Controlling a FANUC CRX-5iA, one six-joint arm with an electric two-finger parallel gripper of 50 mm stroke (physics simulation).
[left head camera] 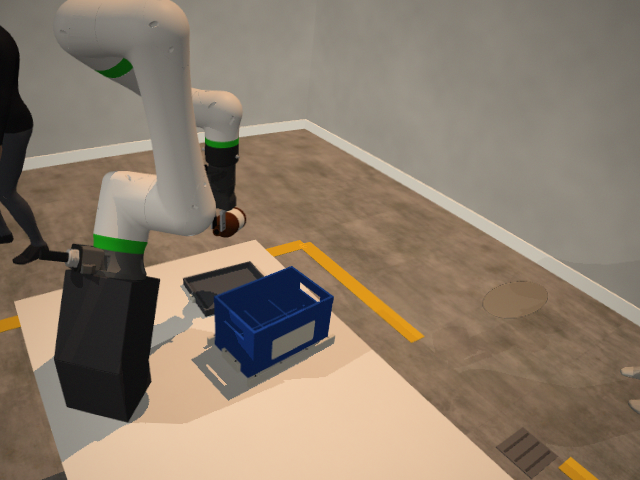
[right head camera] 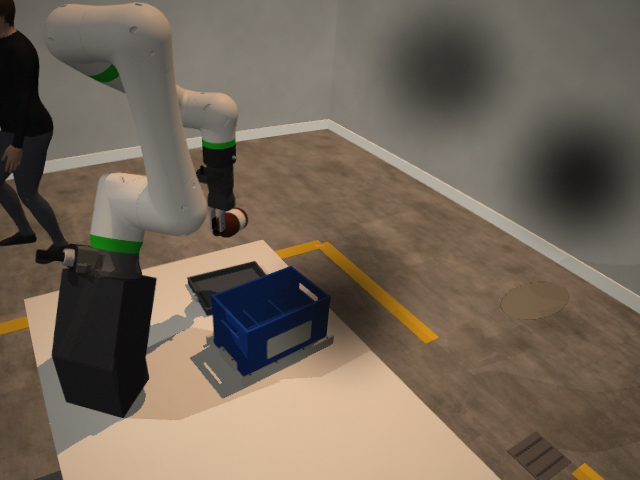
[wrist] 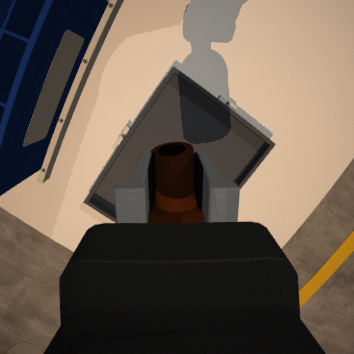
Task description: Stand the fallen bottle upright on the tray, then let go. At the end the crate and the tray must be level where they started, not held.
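Where they show: gripper, fingertip midpoint: [left head camera: 218,228] [right head camera: 217,229] [wrist: 174,169]; arm's base at its link origin: [left head camera: 115,274] [right head camera: 111,273].
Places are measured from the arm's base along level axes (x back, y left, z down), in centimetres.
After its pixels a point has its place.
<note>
A brown bottle [left head camera: 229,225] {z 3.0, x -38.3, y 14.5 cm} [right head camera: 232,224] {z 2.9, x -39.3, y 14.6 cm} [wrist: 174,172] {z 2.4, x -34.3, y 14.1 cm} with a white label hangs well above the tray, its neck between the fingers. It lies tilted near the horizontal, with the body pointing to the right in the head views. My gripper [left head camera: 219,223] {z 3.0, x -34.4, y 14.1 cm} [right head camera: 217,222] {z 3.0, x -34.4, y 14.1 cm} [wrist: 174,169] {z 3.0, x -34.4, y 14.1 cm} is shut on the bottle's neck. In the wrist view the mouth and neck show, and the gripper body hides the rest. The dark tray [left head camera: 198,296] {z 29.8, x -29.8, y 19.6 cm} [right head camera: 200,295] {z 30.0, x -29.6, y 20.0 cm} [wrist: 132,122] {z 27.8, x -37.7, y 9.3 cm} lies flat on the table. The blue crate [left head camera: 240,342] {z 20.2, x -26.4, y -15.7 cm} [right head camera: 236,339] {z 19.2, x -26.4, y -16.0 cm} [wrist: 55,30] {z 16.3, x -31.7, y -2.3 cm} stands upright beside it, and hides part of the tray in the head views.
The pale table [left head camera: 320,423] {z 30.4, x -35.0, y -42.0 cm} [right head camera: 310,423] {z 30.4, x -34.5, y -41.8 cm} [wrist: 280,75] {z 30.4, x -19.0, y 23.9 cm} bears the crate, the tray and the robot's black base [left head camera: 103,341] {z 8.1, x 7.6, y -13.0 cm} [right head camera: 100,338] {z 7.9, x 7.0, y -13.5 cm}. A person [left head camera: 15,118] [right head camera: 25,103] stands behind at the left. Yellow floor lines [left head camera: 361,289] [right head camera: 377,289] run beyond the table.
</note>
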